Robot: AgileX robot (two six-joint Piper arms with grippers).
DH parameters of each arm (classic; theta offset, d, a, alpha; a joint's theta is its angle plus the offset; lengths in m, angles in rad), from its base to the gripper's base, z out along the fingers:
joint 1: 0 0.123 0 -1.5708
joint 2: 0.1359 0 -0.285 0
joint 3: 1.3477 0 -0.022 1.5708
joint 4: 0 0.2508 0 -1.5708
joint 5: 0 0 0.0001 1.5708
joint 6: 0 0.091 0 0
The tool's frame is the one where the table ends.
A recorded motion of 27 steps. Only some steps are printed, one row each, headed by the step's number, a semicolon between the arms.
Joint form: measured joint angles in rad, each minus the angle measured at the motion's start. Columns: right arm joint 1, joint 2, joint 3, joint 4, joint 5, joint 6; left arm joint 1, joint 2, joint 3, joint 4, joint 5, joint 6.
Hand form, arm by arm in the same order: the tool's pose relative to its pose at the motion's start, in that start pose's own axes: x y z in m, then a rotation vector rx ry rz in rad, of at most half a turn. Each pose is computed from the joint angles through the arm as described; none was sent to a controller.
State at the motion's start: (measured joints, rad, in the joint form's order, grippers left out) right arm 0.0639 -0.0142 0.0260 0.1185 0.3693 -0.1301; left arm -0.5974 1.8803 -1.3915 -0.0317 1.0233 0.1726
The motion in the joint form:
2: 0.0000 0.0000 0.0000 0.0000 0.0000 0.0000; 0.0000 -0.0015 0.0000 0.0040 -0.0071 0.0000
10: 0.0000 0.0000 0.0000 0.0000 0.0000 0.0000; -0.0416 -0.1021 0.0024 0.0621 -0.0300 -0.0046
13: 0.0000 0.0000 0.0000 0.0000 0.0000 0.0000; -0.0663 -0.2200 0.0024 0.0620 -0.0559 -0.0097
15: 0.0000 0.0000 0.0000 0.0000 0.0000 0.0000; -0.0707 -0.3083 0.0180 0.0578 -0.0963 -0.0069
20: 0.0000 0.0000 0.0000 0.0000 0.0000 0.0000; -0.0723 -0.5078 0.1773 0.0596 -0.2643 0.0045
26: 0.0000 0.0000 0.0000 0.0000 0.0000 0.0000; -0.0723 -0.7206 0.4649 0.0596 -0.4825 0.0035
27: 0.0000 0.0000 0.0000 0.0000 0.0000 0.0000; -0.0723 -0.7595 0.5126 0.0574 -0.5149 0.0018
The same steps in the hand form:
2: 0.0000 0.0000 0.0000 0.0000 0.0000 0.0000; -0.0005 0.0004 -0.0006 -0.0048 -0.0079 0.0021
10: 0.0000 0.0000 0.0000 0.0000 0.0000 0.0000; 0.0016 -0.0119 -0.0385 -0.0651 -0.1204 0.0693
13: 0.0000 0.0000 0.0000 0.0000 0.0000 0.0000; 0.0093 -0.0225 -0.0832 -0.0784 -0.2640 0.0880
15: 0.0000 0.0000 0.0000 0.0000 0.0000 0.0000; 0.0193 -0.0258 -0.1125 -0.0882 -0.3768 0.0932
20: 0.0000 0.0000 0.0000 0.0000 0.0000 0.0000; 0.0567 -0.0301 -0.1418 -0.1177 -0.5828 0.1086
26: 0.0000 0.0000 0.0000 0.0000 0.0000 0.0000; 0.1099 -0.0349 -0.1300 -0.1337 -0.7254 0.1110
27: 0.0000 0.0000 0.0000 0.0000 0.0000 0.0000; 0.1197 -0.0359 -0.1277 -0.1340 -0.7492 0.1083

